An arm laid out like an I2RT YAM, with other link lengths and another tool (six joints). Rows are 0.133 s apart.
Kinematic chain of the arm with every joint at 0, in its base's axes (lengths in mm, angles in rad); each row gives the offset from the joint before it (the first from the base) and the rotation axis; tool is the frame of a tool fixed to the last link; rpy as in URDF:
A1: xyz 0 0 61.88 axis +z
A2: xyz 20 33.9 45.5 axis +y
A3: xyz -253.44 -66.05 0 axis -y
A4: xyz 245 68.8 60 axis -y
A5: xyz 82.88 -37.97 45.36 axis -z
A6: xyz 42.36 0 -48.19 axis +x
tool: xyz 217 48 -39 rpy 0.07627 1.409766 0.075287
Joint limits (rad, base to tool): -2.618..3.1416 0..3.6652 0..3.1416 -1.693..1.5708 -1.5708..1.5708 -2.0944..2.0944
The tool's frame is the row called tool.
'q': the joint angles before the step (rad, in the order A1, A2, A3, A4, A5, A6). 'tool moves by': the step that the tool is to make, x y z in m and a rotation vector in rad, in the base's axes. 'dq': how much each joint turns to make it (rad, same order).
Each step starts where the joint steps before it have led.
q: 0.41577, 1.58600, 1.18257, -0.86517, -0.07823, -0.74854
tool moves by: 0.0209, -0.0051, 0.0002, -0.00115, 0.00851, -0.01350
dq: -0.04303, 0.07823, 0.08457, -0.01695, -0.01075, -0.02769
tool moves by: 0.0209, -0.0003, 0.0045, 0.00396, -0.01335, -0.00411
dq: -0.02279, 0.05511, 0.07803, -0.01069, -0.00451, -0.01823
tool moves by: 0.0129, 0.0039, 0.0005, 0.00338, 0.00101, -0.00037
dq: -0.00491, 0.05233, 0.06311, -0.01089, -0.00472, -0.00329
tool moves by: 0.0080, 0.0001, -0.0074, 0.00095, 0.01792, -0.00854
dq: -0.01216, 0.05490, 0.03952, -0.00135, -0.00761, -0.00147
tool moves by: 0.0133, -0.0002, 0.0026, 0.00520, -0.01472, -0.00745
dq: -0.01225, 0.02647, 0.04169, -0.00010, -0.00158, -0.00456
